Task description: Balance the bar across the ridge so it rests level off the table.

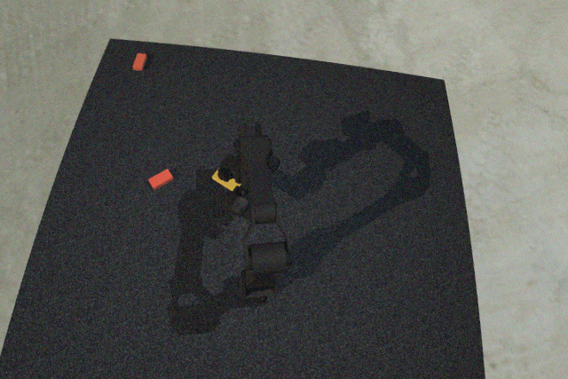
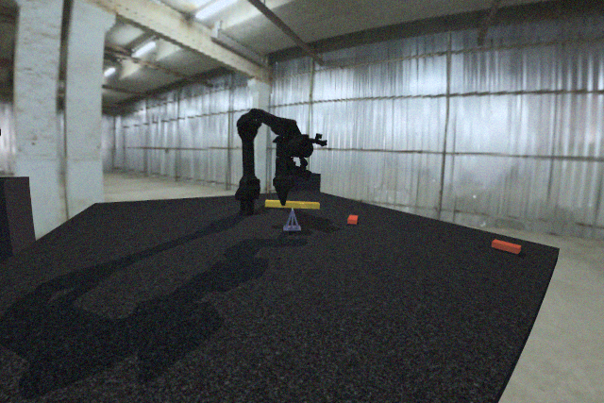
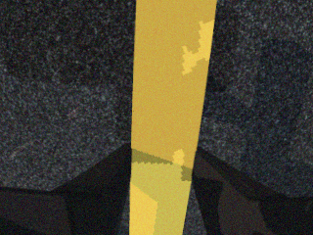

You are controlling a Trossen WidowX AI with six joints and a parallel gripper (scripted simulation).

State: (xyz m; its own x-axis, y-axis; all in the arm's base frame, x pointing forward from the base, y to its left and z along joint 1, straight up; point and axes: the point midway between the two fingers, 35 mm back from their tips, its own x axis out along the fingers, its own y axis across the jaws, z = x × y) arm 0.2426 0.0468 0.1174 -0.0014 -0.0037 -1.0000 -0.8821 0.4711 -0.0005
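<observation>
Now: gripper tip 10 mm short of the yellow bar and 30 mm to the right of it.
</observation>
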